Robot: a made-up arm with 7 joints. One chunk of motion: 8 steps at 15 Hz.
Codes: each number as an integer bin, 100 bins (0 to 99) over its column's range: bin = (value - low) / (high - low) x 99, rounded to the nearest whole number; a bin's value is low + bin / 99 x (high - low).
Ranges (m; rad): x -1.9..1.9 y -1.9..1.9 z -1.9..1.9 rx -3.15..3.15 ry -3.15..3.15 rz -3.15..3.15
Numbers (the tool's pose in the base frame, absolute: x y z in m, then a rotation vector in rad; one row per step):
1: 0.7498 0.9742 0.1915 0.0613 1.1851 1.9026
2: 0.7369 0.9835 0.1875 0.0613 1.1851 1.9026
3: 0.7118 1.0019 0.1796 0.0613 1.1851 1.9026
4: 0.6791 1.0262 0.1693 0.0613 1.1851 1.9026
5: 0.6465 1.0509 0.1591 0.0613 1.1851 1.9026
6: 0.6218 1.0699 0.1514 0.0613 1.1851 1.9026
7: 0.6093 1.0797 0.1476 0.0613 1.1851 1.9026
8: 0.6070 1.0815 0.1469 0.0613 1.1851 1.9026
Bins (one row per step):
1: 69 75 54 50 68 79
2: 69 75 54 50 68 79
3: 68 76 54 50 68 79
4: 67 76 54 50 68 79
5: 66 77 54 50 68 79
6: 66 77 53 50 68 79
7: 65 78 53 50 68 79
8: 65 78 53 50 68 79

